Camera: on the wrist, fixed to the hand. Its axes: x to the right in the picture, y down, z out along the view.
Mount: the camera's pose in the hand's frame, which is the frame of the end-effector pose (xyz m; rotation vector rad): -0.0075 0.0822 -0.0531 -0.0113 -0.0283 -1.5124
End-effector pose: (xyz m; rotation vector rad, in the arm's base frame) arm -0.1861 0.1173 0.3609 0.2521 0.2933 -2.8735
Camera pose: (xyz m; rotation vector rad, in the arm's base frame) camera -0.1502 0.0524 0.2966 0.0452 -0.3166 1.8635
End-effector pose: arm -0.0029 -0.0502 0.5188 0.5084 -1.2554 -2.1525
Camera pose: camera 0.0583 -0.1111 0.5654 -1.1699 0.5494 2.0646
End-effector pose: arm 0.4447 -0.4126 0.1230 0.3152 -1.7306 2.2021
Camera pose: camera 0.4216 -0.3795 0.0335 1.1528 -0.8468 1.0177
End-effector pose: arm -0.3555 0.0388 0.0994 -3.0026 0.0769 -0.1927
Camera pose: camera -0.3733 -0.0489 0.1396 2.3322 2.0882 0.2473
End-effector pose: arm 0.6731 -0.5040 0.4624 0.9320 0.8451 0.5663
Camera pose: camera 0.6195 -0.4445 0.5192 0.0976 1.2409 -0.7498
